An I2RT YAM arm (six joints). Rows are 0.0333 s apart.
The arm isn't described. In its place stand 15 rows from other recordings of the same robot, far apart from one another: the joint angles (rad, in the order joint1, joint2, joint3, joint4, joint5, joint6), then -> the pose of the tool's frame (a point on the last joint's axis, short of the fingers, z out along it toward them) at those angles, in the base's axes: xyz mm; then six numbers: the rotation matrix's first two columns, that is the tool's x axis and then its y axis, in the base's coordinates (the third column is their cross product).
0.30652 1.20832 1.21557 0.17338 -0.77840 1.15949 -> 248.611 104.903 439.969 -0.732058 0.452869 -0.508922 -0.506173 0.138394 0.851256
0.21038 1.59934 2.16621 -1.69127 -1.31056 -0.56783 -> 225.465 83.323 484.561 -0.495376 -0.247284 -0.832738 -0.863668 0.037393 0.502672
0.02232 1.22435 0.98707 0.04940 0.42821 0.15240 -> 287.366 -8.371 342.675 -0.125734 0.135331 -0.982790 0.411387 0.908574 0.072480
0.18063 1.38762 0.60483 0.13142 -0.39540 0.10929 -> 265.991 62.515 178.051 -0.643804 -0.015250 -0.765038 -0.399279 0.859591 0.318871
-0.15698 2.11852 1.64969 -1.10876 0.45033 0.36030 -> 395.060 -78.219 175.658 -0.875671 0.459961 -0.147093 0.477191 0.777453 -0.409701
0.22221 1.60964 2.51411 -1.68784 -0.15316 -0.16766 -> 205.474 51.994 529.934 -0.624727 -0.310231 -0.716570 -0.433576 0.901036 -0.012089
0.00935 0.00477 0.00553 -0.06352 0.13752 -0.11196 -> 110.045 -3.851 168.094 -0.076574 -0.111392 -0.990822 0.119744 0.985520 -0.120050
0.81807 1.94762 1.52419 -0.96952 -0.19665 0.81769 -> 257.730 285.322 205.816 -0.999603 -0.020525 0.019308 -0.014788 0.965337 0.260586
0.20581 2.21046 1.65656 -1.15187 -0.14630 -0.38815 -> 393.258 87.401 139.238 -0.828584 -0.555486 0.069882 -0.536483 0.823466 0.184636
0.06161 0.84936 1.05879 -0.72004 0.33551 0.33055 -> 167.102 -1.435 368.761 -0.387190 0.283164 -0.877441 0.374513 0.917926 0.130967
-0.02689 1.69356 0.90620 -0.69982 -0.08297 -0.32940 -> 276.862 -4.495 135.182 -0.949019 -0.296954 -0.105743 -0.303422 0.951484 0.051129
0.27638 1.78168 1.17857 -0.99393 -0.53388 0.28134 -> 291.680 101.563 177.492 -0.985560 -0.031109 0.166447 0.053690 0.874846 0.481416
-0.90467 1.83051 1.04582 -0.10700 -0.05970 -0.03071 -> 231.765 -291.441 152.752 -0.504005 0.591652 -0.629227 0.746539 0.664788 0.027119
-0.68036 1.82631 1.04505 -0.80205 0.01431 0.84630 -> 234.096 -190.099 129.422 -0.044234 0.999018 -0.002421 0.998846 0.044181 -0.018853
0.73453 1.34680 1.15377 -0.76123 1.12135 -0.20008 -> 218.195 153.849 309.798 -0.612369 -0.669386 -0.420626 -0.026939 0.549412 -0.835117
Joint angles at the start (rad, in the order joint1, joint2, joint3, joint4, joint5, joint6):
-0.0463 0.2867 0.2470 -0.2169 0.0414 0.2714
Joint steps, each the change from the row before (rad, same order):
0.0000 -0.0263 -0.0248 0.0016 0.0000 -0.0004
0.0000 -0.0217 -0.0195 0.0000 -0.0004 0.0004
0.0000 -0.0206 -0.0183 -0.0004 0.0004 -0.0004
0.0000 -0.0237 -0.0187 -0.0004 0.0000 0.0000
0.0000 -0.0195 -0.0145 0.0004 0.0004 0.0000
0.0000 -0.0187 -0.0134 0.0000 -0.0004 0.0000
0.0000 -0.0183 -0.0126 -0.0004 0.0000 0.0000
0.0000 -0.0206 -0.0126 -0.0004 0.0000 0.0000
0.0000 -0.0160 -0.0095 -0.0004 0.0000 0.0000
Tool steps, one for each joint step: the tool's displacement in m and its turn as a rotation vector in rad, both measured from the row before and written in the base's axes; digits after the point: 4 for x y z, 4 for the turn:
-0.0019 0.0001 -0.0060 -0.0005 -0.0031 0.0001
-0.0015 0.0001 -0.0048 0.0004 -0.0022 0.0003
-0.0013 0.0000 -0.0045 -0.0006 -0.0019 -0.0003
-0.0014 0.0001 -0.0044 -0.0002 -0.0046 0.0000
-0.0011 0.0000 -0.0033 -0.0003 -0.0054 -0.0004
-0.0010 0.0001 -0.0030 -0.0002 -0.0053 0.0004
-0.0009 0.0000 -0.0028 -0.0002 -0.0053 0.0000
-0.0010 0.0000 -0.0026 -0.0004 -0.0076 0.0000
-0.0007 0.0000 -0.0020 -0.0003 -0.0061 0.0000

